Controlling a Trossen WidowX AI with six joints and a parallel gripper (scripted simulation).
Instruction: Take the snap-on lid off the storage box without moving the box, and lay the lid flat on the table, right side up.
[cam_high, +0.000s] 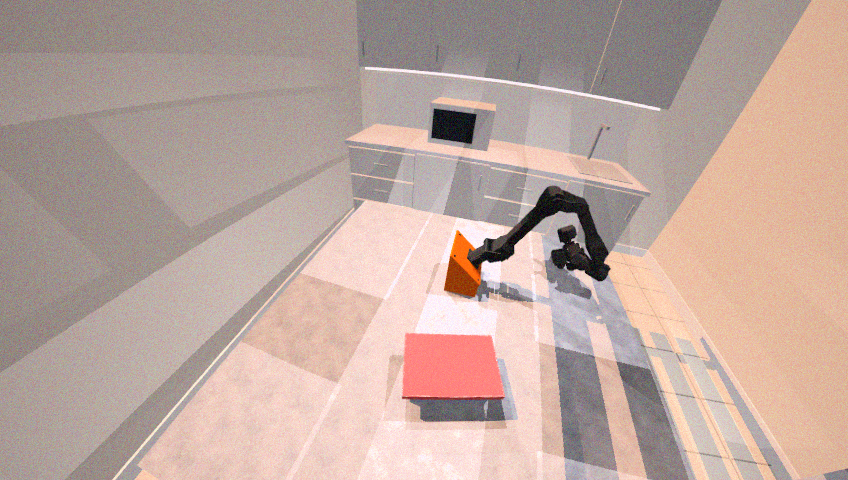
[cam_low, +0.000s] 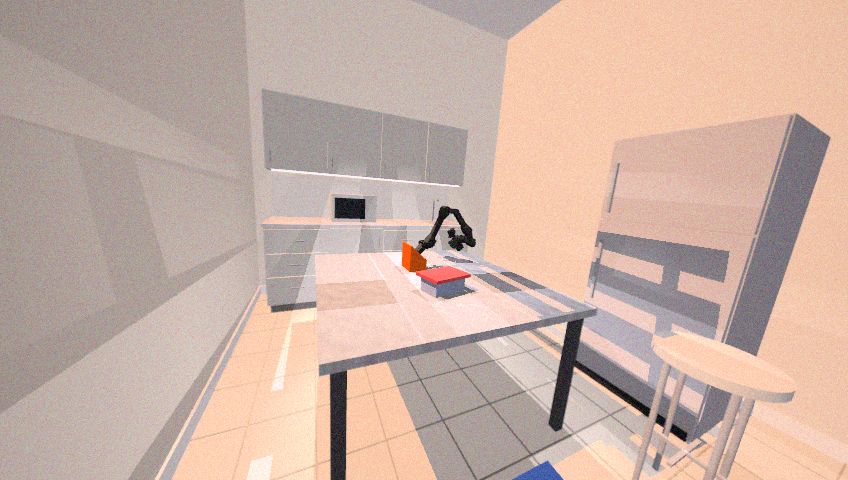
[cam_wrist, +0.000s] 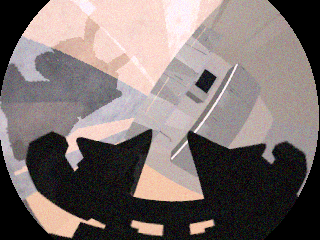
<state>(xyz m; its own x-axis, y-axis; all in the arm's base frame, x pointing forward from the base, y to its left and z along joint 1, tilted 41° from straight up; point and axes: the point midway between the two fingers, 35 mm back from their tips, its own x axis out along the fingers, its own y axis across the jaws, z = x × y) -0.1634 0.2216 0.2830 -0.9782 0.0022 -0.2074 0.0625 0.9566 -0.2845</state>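
My gripper tip is 620 mm short of the red lid, 340 mm to the left of it and 70 mm above it. From my gripper tip the other things lie so: storage box: 620 mm ahead, 340 mm to the right, 110 mm below.
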